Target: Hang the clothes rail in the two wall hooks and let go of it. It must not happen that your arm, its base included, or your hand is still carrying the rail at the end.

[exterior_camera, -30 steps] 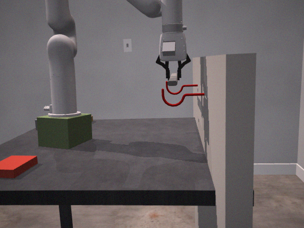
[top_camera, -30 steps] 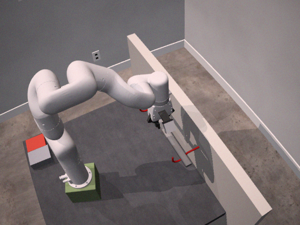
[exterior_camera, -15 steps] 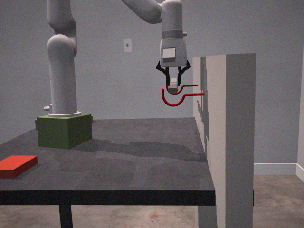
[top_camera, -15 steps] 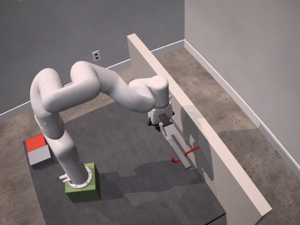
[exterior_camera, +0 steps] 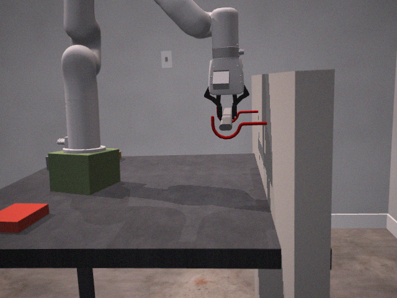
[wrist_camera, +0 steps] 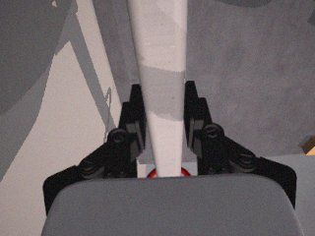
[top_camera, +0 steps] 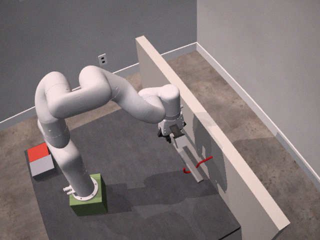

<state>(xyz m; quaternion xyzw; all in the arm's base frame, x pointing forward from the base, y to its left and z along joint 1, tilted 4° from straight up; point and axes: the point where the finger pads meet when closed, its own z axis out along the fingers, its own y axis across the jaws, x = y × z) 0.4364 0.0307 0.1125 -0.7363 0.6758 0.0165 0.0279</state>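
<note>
The grey clothes rail lies 10 mm below my hand. From my hand the other things lie so: beige wall panel 120 mm ahead, 10 mm to the left, 430 mm below; grey block 640 mm behind, 210 mm to the left, 190 mm below.
</note>
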